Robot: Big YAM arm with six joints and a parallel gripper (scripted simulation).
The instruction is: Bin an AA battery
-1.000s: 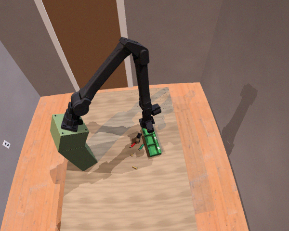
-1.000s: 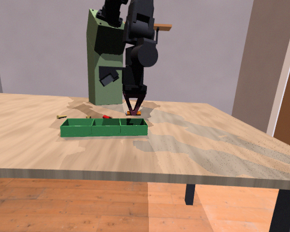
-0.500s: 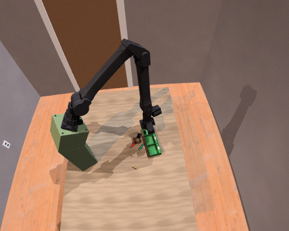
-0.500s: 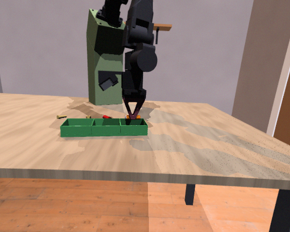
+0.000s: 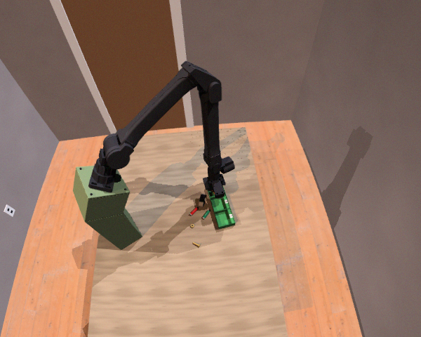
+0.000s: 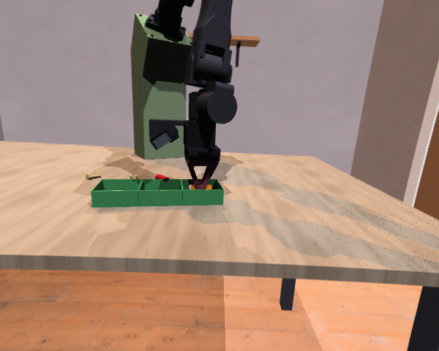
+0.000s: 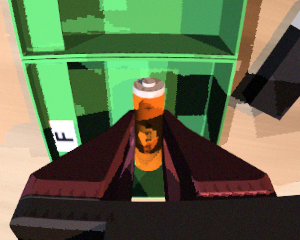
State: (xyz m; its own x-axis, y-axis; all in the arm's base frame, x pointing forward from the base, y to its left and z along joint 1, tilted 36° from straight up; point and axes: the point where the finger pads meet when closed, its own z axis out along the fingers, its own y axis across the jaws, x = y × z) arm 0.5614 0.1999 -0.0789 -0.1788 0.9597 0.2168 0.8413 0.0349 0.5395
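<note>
My hand is right at the orange AA battery. Round my hand: black-and-white block: 7 cm behind, 5 cm to the right, 2 cm below; green battery: 5 cm behind, 13 cm to the right, 2 cm below; green three-compartment bin: 3 cm ahead, 8 cm to the right, 1 cm below.
</note>
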